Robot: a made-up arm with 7 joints. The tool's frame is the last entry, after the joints.
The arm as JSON. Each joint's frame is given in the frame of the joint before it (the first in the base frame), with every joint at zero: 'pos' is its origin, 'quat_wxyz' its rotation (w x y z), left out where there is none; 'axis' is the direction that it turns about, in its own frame. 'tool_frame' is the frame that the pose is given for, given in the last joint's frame.
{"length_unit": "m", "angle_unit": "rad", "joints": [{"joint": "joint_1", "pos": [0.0, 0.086, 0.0], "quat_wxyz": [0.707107, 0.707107, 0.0, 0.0], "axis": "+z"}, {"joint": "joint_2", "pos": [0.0, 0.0, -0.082], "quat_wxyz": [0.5, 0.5, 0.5, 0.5], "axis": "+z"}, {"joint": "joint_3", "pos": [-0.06, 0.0, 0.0], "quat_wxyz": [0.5, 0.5, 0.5, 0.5], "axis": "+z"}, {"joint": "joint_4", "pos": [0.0, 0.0, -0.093], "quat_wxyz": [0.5, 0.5, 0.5, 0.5], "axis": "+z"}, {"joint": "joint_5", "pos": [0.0, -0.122, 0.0], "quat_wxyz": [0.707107, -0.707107, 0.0, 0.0], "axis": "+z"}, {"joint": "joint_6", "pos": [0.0, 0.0, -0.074], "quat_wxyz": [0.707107, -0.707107, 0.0, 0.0], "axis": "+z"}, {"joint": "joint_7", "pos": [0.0, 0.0, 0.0], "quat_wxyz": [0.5, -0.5, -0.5, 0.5], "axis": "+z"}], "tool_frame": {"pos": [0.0, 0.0, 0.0], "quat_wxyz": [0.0, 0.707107, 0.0, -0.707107]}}
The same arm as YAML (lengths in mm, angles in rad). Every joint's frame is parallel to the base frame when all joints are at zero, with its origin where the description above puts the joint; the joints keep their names.
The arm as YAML. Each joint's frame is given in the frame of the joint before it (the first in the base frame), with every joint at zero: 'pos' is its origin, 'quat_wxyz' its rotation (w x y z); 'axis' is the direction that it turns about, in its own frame. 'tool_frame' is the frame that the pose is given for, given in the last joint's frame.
length_unit: mm
angle_unit: rad
joints:
  - joint: joint_1
    pos: [0.0, 86.0, 0.0]
    quat_wxyz: [1.0, 0.0, 0.0, 0.0]
    axis: [0.0, -1.0, 0.0]
  - joint: joint_2
    pos: [0.0, 82.0, 0.0]
    quat_wxyz: [1.0, 0.0, 0.0, 0.0]
    axis: [1.0, 0.0, 0.0]
  - joint: joint_3
    pos: [0.0, 0.0, -60.0]
    quat_wxyz: [1.0, 0.0, 0.0, 0.0]
    axis: [0.0, 0.0, 1.0]
  - joint: joint_4
    pos: [0.0, 0.0, -93.0]
    quat_wxyz: [1.0, 0.0, 0.0, 0.0]
    axis: [0.0, -1.0, 0.0]
  - joint: joint_5
    pos: [0.0, 0.0, -122.0]
    quat_wxyz: [1.0, 0.0, 0.0, 0.0]
    axis: [0.0, 0.0, 1.0]
  - joint: joint_6
    pos: [0.0, 0.0, -74.0]
    quat_wxyz: [1.0, 0.0, 0.0, 0.0]
    axis: [0.0, 1.0, 0.0]
  - joint: joint_7
    pos: [0.0, 0.0, 0.0]
    quat_wxyz: [1.0, 0.0, 0.0, 0.0]
    axis: [-1.0, 0.0, 0.0]
tool_frame:
  pos: [0.0, 0.0, 0.0]
  quat_wxyz: [1.0, 0.0, 0.0, 0.0]

